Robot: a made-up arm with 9 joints. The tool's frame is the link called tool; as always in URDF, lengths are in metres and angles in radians. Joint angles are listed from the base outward.
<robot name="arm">
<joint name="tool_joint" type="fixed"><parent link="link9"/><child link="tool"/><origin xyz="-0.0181 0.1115 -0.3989"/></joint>
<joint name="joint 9" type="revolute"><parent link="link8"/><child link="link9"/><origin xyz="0.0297 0.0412 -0.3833" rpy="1.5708 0 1.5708"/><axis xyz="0 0 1"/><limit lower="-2.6" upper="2.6"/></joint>
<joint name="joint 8" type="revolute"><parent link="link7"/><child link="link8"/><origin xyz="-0.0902 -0.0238 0.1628" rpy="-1.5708 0 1.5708"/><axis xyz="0 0 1"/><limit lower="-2.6" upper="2.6"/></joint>
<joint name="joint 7" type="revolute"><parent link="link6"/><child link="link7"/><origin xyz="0.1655 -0.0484 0.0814"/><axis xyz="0 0 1"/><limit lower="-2.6" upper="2.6"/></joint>
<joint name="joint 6" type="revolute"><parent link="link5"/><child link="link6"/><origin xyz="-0.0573 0.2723 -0.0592" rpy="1.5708 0 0"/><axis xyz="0 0 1"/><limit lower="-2.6" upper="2.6"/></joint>
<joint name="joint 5" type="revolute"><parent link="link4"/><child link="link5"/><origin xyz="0.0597 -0.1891 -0.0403" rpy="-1.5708 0 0"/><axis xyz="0 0 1"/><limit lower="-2.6" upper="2.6"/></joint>
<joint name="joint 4" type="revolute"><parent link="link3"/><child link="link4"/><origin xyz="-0.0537 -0.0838 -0.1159" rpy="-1.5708 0 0"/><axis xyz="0 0 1"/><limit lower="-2.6" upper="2.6"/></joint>
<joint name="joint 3" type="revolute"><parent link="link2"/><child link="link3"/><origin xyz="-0.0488 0.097 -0.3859" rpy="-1.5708 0 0"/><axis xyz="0 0 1"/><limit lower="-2.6" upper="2.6"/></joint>
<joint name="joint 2" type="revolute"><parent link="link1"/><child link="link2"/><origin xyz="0.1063 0.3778 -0.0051" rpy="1.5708 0 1.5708"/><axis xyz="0 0 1"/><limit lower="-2.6" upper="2.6"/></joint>
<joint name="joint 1" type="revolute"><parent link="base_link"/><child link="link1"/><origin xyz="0 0 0.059" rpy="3.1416 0 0"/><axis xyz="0 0 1"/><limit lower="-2.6" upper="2.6"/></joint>
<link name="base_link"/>
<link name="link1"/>
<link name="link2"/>
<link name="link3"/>
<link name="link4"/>
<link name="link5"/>
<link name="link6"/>
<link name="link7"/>
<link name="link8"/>
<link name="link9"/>
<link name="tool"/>
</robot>
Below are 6 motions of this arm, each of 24 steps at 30 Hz.
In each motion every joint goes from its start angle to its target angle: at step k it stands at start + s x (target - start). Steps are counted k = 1, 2, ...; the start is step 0. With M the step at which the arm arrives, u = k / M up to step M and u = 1 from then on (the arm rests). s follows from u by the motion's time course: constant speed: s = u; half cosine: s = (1 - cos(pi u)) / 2; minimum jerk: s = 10 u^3 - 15 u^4 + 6 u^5.
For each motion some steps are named. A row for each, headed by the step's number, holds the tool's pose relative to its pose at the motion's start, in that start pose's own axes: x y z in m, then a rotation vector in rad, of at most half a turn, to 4 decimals.
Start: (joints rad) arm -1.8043 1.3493 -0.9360 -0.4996 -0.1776 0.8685 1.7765 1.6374 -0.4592
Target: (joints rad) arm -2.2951 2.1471 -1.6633 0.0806 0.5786 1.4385 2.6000 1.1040 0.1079
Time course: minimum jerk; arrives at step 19
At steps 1, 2, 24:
1: 0.0004 0.0004 0.0001 0.0026 -0.0009 -0.0006
2: 0.0033 0.0030 0.0006 0.0193 -0.0062 -0.0047
24: 0.0029 0.2728 0.2008 0.9558 0.6200 -0.7529

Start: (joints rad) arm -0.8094 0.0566 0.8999 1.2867 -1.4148 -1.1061 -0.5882 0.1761 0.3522
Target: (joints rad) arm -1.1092 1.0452 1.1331 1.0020 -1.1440 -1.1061 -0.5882 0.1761 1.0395
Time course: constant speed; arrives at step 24
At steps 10, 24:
10: -0.3544 0.1939 -0.0188 0.2337 0.3345 -0.1132
24: -0.5954 0.5451 0.2745 0.6463 0.7561 -0.2431

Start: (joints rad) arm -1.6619 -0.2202 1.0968 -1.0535 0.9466 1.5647 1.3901 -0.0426 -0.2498
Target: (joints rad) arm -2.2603 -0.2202 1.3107 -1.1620 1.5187 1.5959 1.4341 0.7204 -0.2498
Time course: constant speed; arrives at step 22
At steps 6, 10, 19, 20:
6: -0.0691 0.0517 0.0203 0.0471 0.1971 -0.2113
10: -0.1159 0.1040 0.0473 0.1011 0.3431 -0.3401
19: -0.1997 0.2601 0.1606 0.2862 0.7043 -0.5835
20: -0.2058 0.2792 0.1782 0.3120 0.7466 -0.6059

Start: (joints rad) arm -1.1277 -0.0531 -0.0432 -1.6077 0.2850 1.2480 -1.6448 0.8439 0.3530
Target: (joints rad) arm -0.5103 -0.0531 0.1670 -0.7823 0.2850 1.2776 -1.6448 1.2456 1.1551
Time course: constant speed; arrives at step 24
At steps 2, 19, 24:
2: -0.0320 -0.0233 0.0126 -0.0680 0.0161 0.0105
19: -0.2922 -0.0128 0.0369 -0.4126 0.1051 -0.0688
24: -0.3346 0.0410 -0.0149 -0.4390 0.0796 -0.1197

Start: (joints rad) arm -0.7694 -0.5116 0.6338 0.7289 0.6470 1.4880 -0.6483 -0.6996 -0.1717
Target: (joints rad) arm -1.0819 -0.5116 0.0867 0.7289 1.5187 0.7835 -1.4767 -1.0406 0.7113
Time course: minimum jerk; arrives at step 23
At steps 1, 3, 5, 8, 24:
1: 0.0004 0.0004 -0.0003 0.0012 -0.0012 0.0004
3: 0.0099 0.0091 -0.0062 0.0279 -0.0275 0.0092
5: 0.0405 0.0375 -0.0226 0.1102 -0.1099 0.0399
8: 0.1340 0.1284 -0.0511 0.3430 -0.3521 0.1556
24: 0.3005 0.5648 0.0822 1.2946 -1.1841 0.9943

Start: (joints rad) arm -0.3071 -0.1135 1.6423 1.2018 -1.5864 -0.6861 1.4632 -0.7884 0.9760
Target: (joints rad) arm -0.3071 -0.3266 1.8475 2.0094 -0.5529 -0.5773 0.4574 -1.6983 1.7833
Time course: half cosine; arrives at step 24
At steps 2, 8, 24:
2: 0.0095 -0.0113 -0.0087 -0.0233 -0.0267 0.0041
8: 0.1326 -0.1909 -0.0846 -0.3760 -0.3496 0.0876
24: 0.3910 -0.7021 0.1188 -1.5376 -0.9681 0.4990

